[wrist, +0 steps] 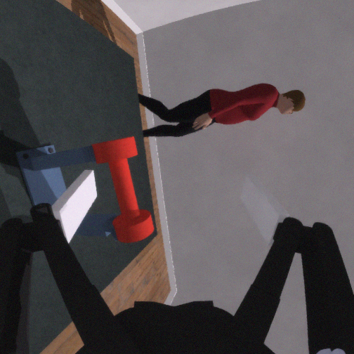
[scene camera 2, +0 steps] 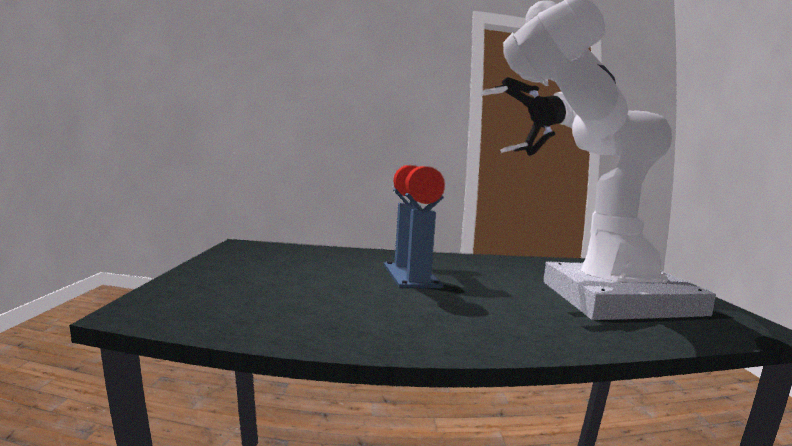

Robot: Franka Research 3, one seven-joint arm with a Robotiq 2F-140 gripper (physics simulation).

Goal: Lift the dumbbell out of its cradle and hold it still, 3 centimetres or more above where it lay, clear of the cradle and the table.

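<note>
A red dumbbell point(scene camera 2: 425, 184) point(wrist: 125, 190) lies across the top of a blue cradle point(scene camera 2: 421, 246) point(wrist: 43, 180) with two posts and V-shaped rests. The cradle stands on the dark table. My gripper point(scene camera 2: 503, 120) point(wrist: 170, 184) is wide open and empty. In the scene view it is up and to the right of the dumbbell, between it and the arm, apart from both dumbbell and cradle, with its fingers pointing left. In the wrist view the dumbbell shows left of the middle, beyond the left fingertip, which covers part of the cradle.
The dark table point(scene camera 2: 249, 310) point(wrist: 75, 80) carries the cradle and the arm's pale base block point(scene camera 2: 653, 304) at the right. A person in a red top point(wrist: 242, 105) stands past the table edge in the wrist view. A brown door point(scene camera 2: 529, 216) is behind the arm.
</note>
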